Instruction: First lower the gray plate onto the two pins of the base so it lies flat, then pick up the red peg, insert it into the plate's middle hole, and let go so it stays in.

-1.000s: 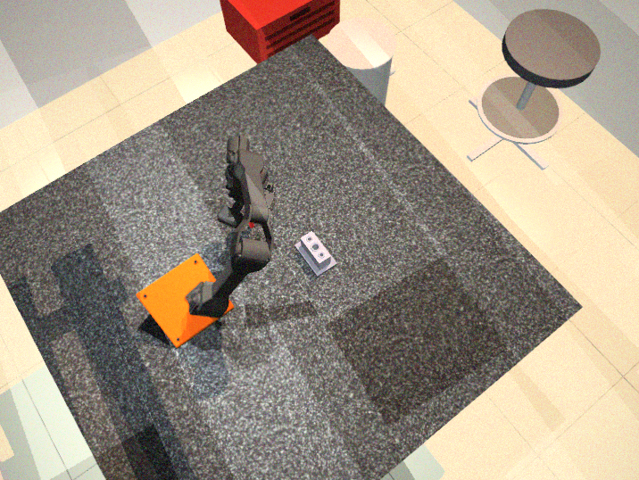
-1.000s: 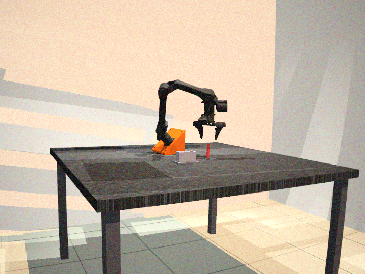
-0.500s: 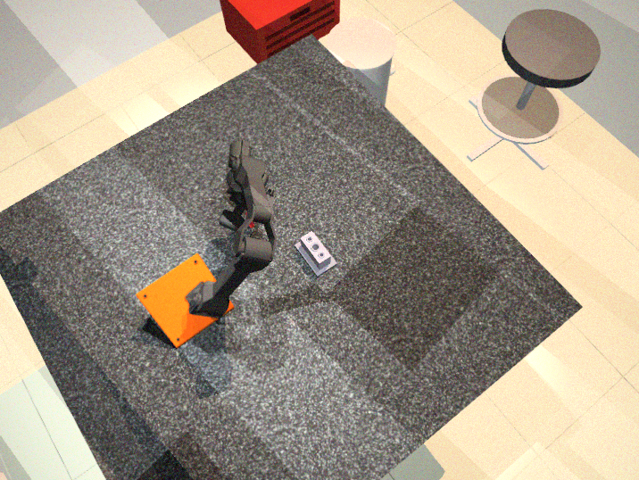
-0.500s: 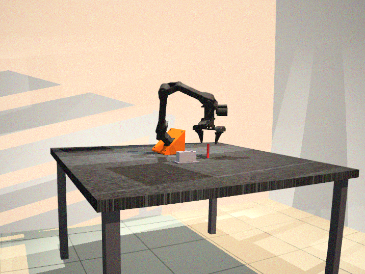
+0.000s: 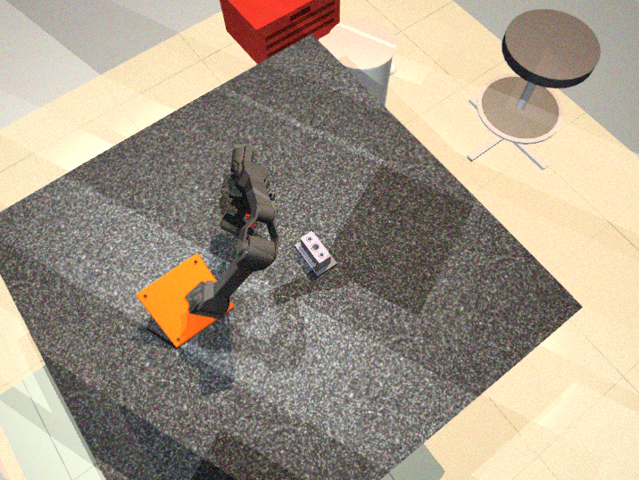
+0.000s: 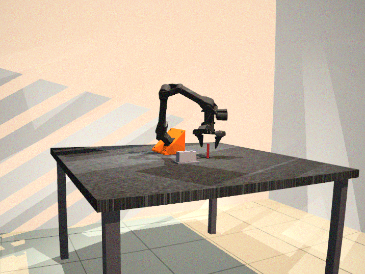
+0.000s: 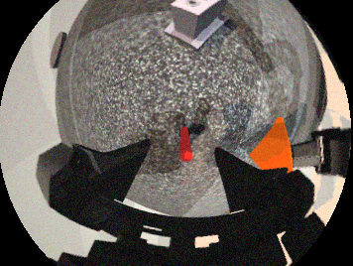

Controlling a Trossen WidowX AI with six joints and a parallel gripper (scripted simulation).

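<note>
Right now my gripper tip is 2 cm above the red peg. The rest, counted from my gripper tip: gray plate (7 cm ahead, 21 cm to the right, 1 cm below); then base (7 cm ahead, 21 cm to the right, 5 cm below).
</note>
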